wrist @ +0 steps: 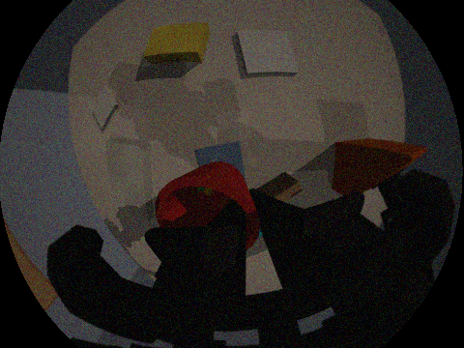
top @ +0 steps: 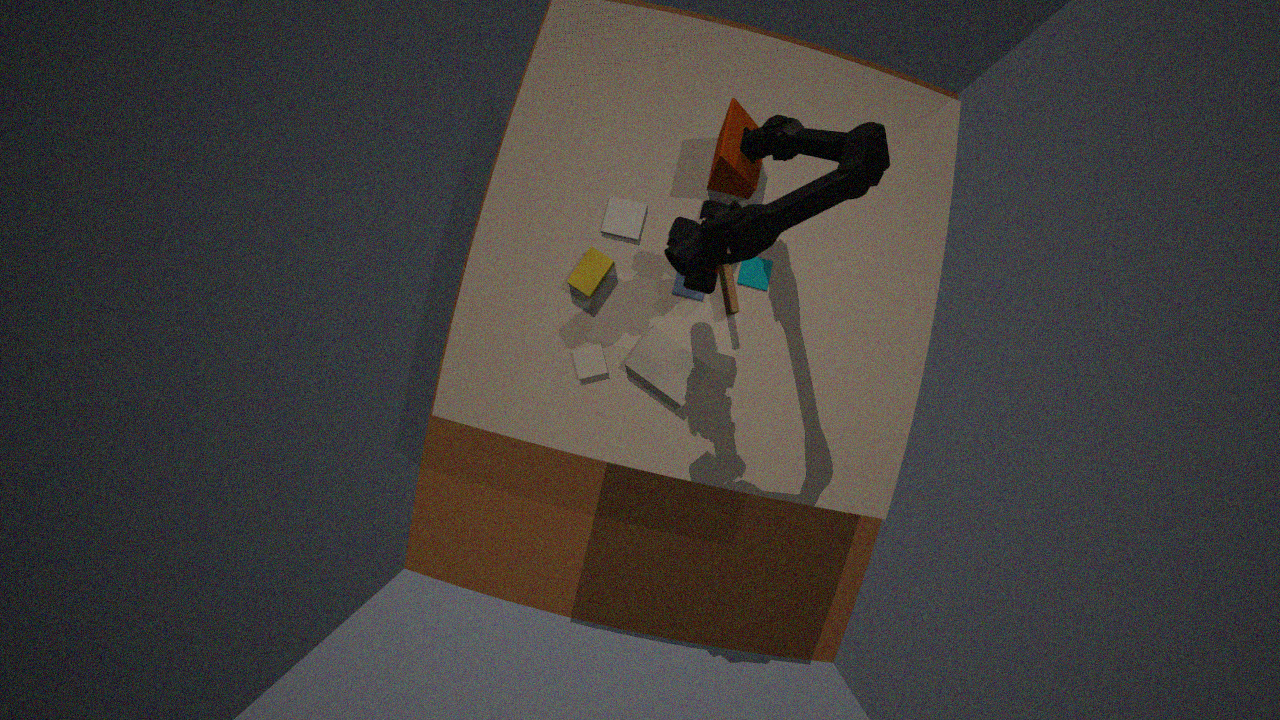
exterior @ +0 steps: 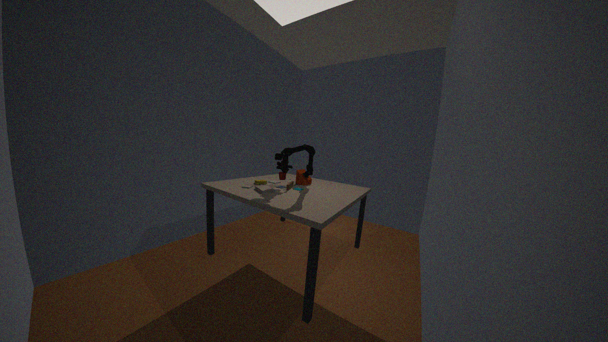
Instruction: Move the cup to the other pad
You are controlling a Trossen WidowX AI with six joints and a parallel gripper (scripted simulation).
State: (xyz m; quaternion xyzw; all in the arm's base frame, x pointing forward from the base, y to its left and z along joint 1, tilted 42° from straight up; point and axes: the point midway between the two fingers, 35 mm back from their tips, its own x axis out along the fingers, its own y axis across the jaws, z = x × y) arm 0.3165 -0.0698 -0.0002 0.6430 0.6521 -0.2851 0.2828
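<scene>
The teal pad lies 16 cm to the left of my gripper tip, 12 cm below it and 4 cm behind it. From my gripper tip the other things lie so: red cup 3 cm ahead; then wooden bar 10 cm below, 8 cm to the left; then large white block 26 cm ahead, 10 cm below, 1 cm to the right.
</scene>
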